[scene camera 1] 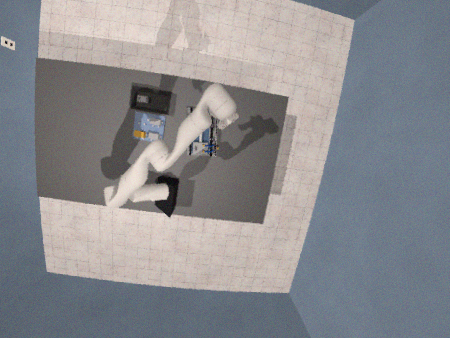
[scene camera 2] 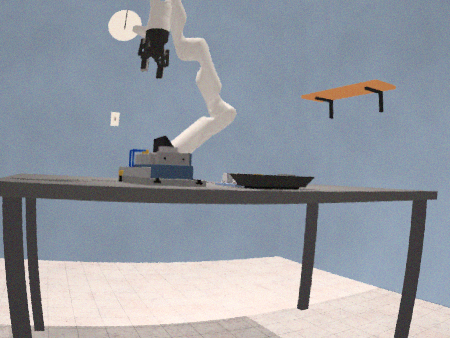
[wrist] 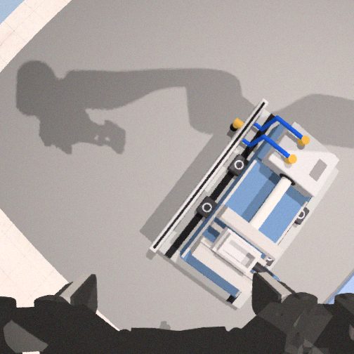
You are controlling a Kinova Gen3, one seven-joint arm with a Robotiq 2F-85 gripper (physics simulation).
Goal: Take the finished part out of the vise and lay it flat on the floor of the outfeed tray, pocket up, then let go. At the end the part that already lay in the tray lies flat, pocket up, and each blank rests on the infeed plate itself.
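Where they show: gripper, fingertip midpoint: (scene camera 2: 151, 74); arm's base, origin of the base link: (scene camera 1: 164, 190).
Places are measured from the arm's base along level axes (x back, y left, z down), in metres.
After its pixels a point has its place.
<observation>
The vise (scene camera 1: 202, 137) {x -0.337, y -0.208, z 0.060 m} (scene camera 2: 172, 172) {x -0.497, y -0.205, z 0.081 m} (wrist: 240, 190) stands on the table with blue bed and pale jaws. In the wrist view the finished part (wrist: 236, 245), pale with a rectangular pocket facing up, sits between its jaws; the arm hides it in scene camera 1. My gripper (scene camera 2: 152, 73) {x -0.466, y -0.280, z -0.208 m} (wrist: 174, 292) is open and empty, pointing down high above the table. The dark outfeed tray (scene camera 1: 161, 104) {x -0.520, y 0.061, z 0.107 m} (scene camera 2: 272, 181) {x -0.591, y 0.081, z 0.096 m} holds a grey part (scene camera 1: 142, 99) {x -0.539, y 0.172, z 0.087 m} near one end; its pocket is too small to make out. Two grey blanks (scene camera 1: 154, 121) {x -0.412, y 0.092, z 0.076 m} (scene camera 1: 153, 136) {x -0.320, y 0.096, z 0.076 m} show on the blue infeed plate (scene camera 1: 139, 119) {x -0.419, y 0.197, z 0.112 m}; their exact seating is unclear.
An orange block (scene camera 1: 139, 134) {x -0.326, y 0.182, z 0.076 m} is on the infeed plate. Blue bent tubes (wrist: 272, 140) with yellow tips rise at one end of the vise, and a long rail (wrist: 210, 175) runs along its side. The arm (scene camera 1: 187, 135) {x -0.355, y -0.179, z -0.490 m} passes over the vise. A black wedge-shaped object (scene camera 1: 169, 197) {x 0.025, y -0.038, z -0.045 m} stands near the arm's base.
</observation>
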